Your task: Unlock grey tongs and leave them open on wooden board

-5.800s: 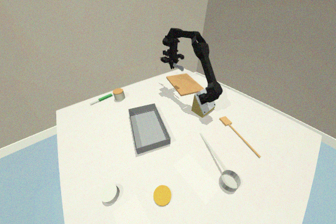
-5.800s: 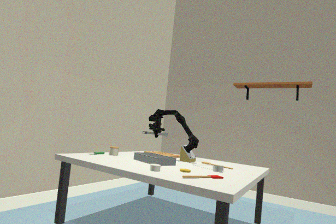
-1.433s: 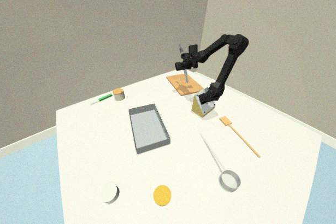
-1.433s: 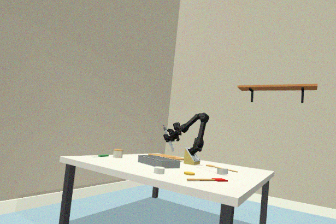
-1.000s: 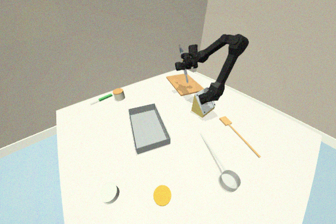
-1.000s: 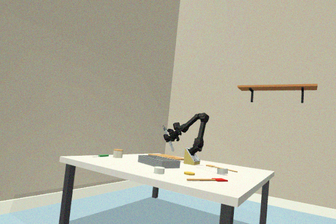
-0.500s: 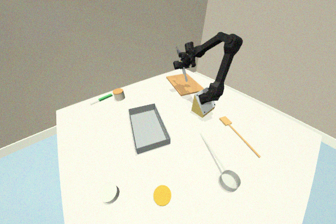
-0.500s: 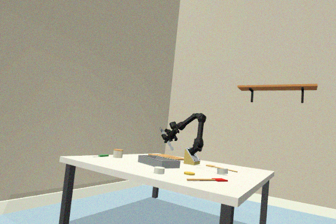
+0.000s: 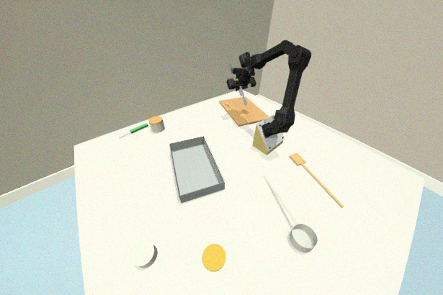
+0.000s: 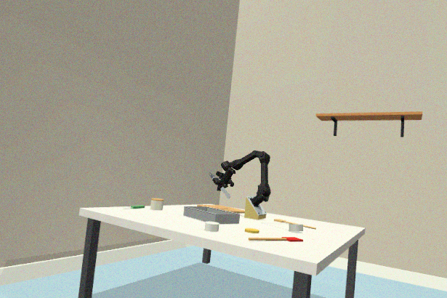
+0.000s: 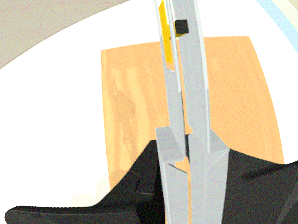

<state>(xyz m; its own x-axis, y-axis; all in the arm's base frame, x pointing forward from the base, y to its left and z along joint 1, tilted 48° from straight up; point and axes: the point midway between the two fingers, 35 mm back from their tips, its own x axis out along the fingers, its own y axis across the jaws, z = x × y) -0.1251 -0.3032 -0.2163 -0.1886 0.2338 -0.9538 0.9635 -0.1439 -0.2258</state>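
My gripper tip is 14 cm above the wooden board, 4 cm past it and 3 cm to the right of it. From my gripper tip the other things lie so: yellow lock piece (6 cm above, 2 cm to the right, 1 cm behind); grey roasting tin (52 cm ahead, 30 cm to the left, 12 cm below); cork-lidded jar (54 cm ahead, 11 cm to the right, 11 cm below).
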